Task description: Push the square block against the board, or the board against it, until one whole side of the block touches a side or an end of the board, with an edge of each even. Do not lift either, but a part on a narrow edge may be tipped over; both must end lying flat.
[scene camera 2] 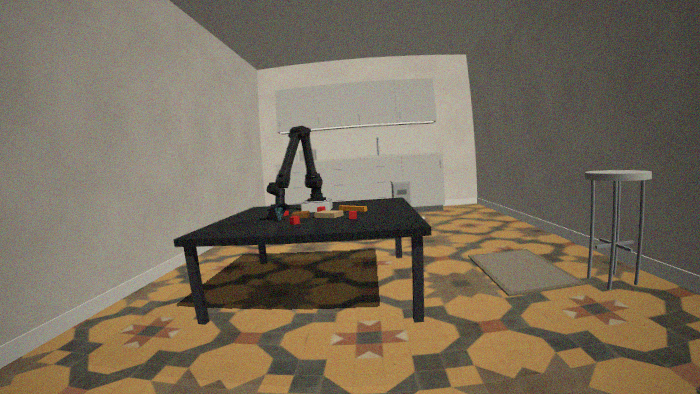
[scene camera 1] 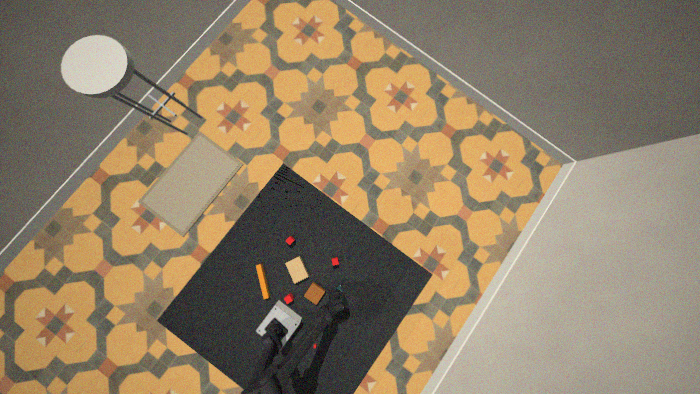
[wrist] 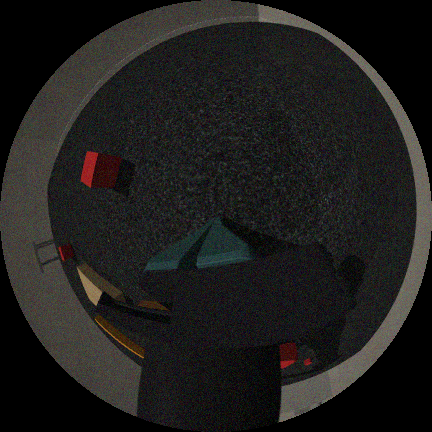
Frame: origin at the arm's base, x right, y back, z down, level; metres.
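Seen in the pictures: gripper, fingertip midpoint: [scene camera 2: 279, 221] [scene camera 1: 339, 285] [wrist: 218, 222]; arm's base, link origin: [scene camera 2: 316, 200] [scene camera 1: 276, 329].
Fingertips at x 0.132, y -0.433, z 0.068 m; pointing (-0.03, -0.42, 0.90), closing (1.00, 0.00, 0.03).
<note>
Pixels of each thing's middle, then the offset from my fingertips to it. Level surfaces: height alone.
- brown square block, body centre: [wrist: 177, 330] [scene camera 2: 300, 214] [scene camera 1: 314, 292] dx -0.094, dy +0.141, dz -0.013 m
- pale wooden board, body centre: [wrist: 101, 295] [scene camera 2: 328, 214] [scene camera 1: 297, 269] dx -0.284, dy +0.106, dz -0.013 m
- orange bar, body centre: [wrist: 119, 337] [scene camera 2: 352, 208] [scene camera 1: 263, 280] dx -0.402, dy +0.307, dz -0.014 m
- table, surface height: dz +0.002 m
The brown square block [scene camera 1: 314, 293] [scene camera 2: 301, 214] [wrist: 154, 305] lies flat, turned at an angle to the pale wooden board [scene camera 1: 296, 270] [scene camera 2: 328, 214] [wrist: 90, 287]. The board lies flat too, and a small gap shows between their nearest corners in scene camera 1. My gripper [scene camera 1: 340, 288] [scene camera 2: 278, 215] [wrist: 218, 222] is shut and empty, with its teal fingertips low over the table on the side of the block away from the board. In the wrist view the gripper body hides most of the block.
An orange bar [scene camera 1: 262, 281] [scene camera 2: 353, 208] [wrist: 120, 337] lies beyond the board. Red cubes stand around: one [scene camera 1: 335, 261] [scene camera 2: 295, 220] [wrist: 102, 170] near the fingers, one [scene camera 1: 290, 240] [scene camera 2: 353, 215] past the board, one [scene camera 1: 288, 299] by the arm's base plate [scene camera 1: 290, 316]. The table [scene camera 1: 225, 260] is black.
</note>
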